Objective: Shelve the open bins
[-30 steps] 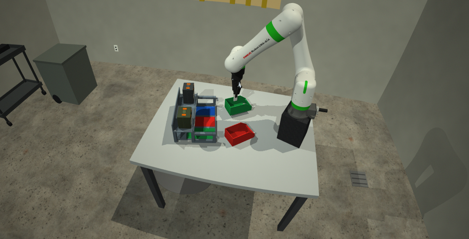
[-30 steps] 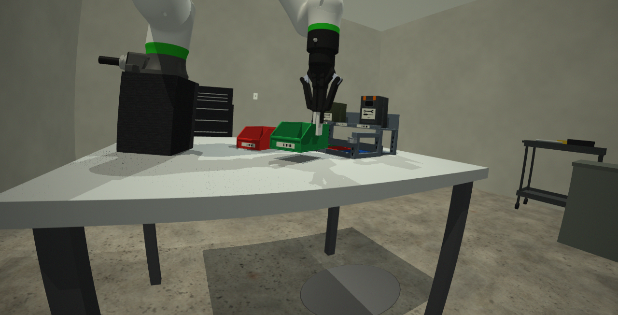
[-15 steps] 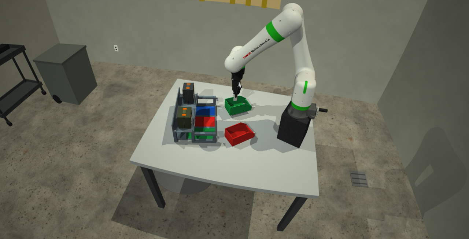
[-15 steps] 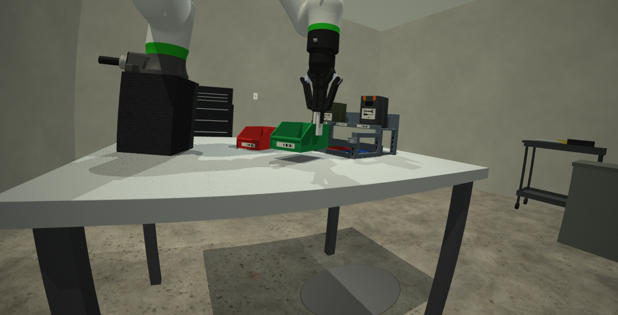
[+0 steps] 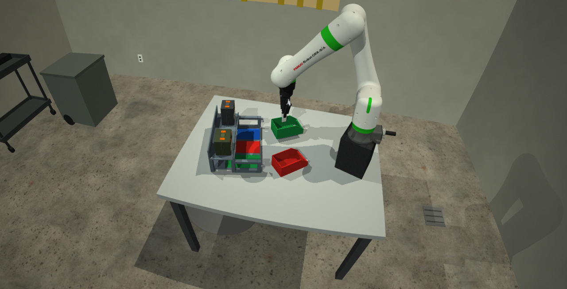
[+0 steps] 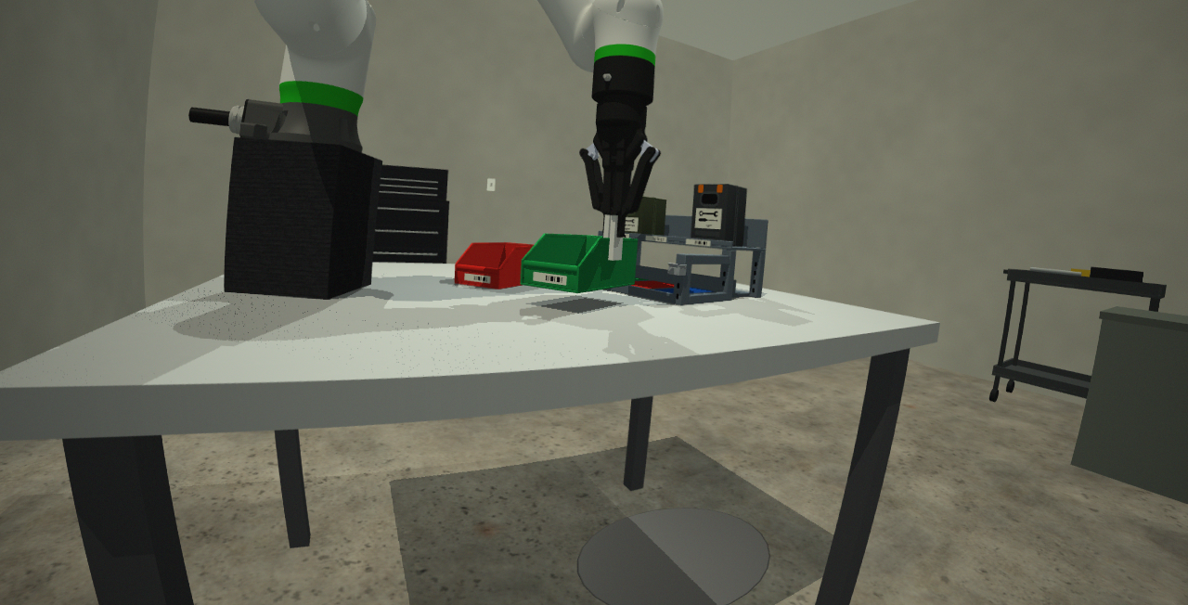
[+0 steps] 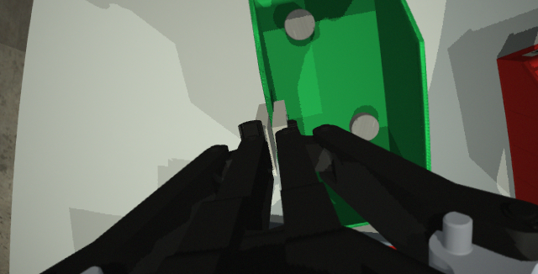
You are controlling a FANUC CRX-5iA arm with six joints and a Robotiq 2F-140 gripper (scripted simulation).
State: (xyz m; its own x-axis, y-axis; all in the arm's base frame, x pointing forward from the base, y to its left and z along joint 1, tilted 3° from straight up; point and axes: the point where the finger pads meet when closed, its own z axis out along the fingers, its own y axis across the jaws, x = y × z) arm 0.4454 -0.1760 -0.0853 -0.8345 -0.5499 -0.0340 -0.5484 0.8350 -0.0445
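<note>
Now: hand 40 mm to the right of the green bin, 40 mm above it and 30 mm past it. Also, from my hand: red bin (280 mm to the left, 90 mm behind, 70 mm below).
</note>
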